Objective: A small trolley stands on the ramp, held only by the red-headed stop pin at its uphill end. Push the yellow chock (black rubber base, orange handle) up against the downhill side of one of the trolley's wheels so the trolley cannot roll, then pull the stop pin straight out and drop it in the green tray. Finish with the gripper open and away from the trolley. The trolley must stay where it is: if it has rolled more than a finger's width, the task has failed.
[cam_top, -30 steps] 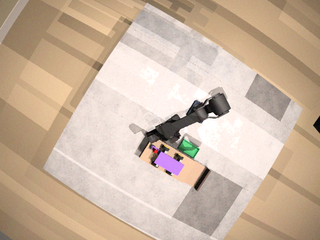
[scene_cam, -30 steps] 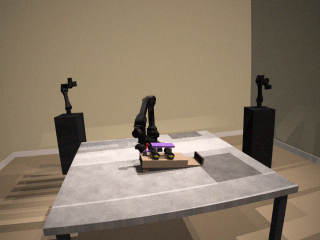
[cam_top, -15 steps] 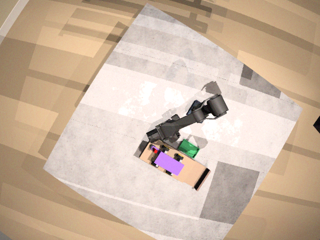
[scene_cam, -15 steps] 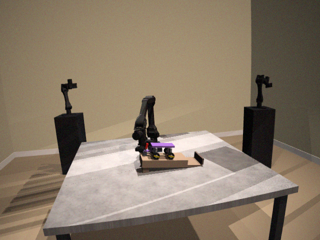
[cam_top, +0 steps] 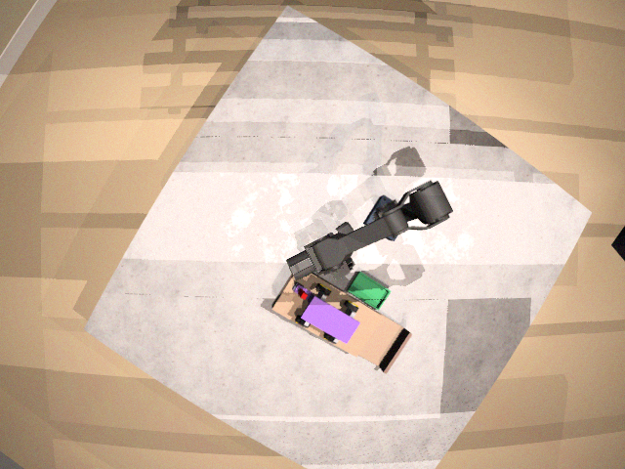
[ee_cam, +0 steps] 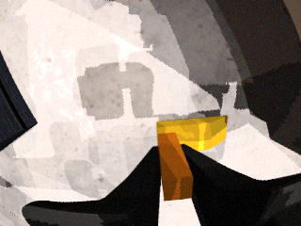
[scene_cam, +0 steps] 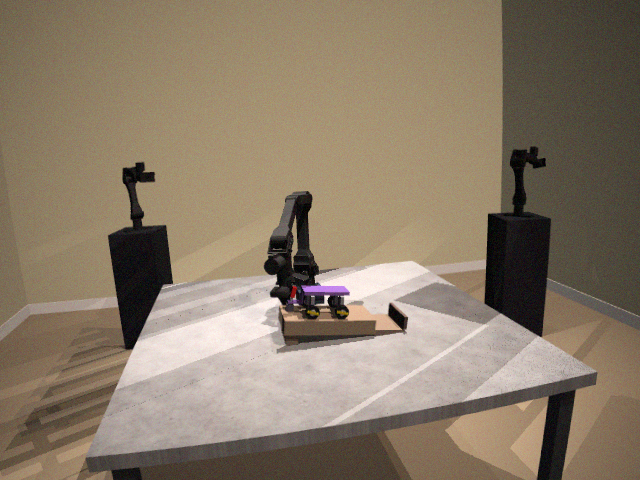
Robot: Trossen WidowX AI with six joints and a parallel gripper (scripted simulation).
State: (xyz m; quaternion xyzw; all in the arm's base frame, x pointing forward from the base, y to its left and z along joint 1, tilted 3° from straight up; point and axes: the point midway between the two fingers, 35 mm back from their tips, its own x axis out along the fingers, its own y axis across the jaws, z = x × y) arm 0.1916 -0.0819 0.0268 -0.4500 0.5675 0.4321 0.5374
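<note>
My gripper tip is 200 mm to the right of the green tray, 60 mm above it and 10 mm short of it. Also, from my gripper tip: red-headed stop pin: 130 mm ahead, 80 mm above, 30 mm to the left; then yellow chock: 20 mm ahead, 10 mm below; then tan ramp: 140 mm to the left, 140 mm ahead.
</note>
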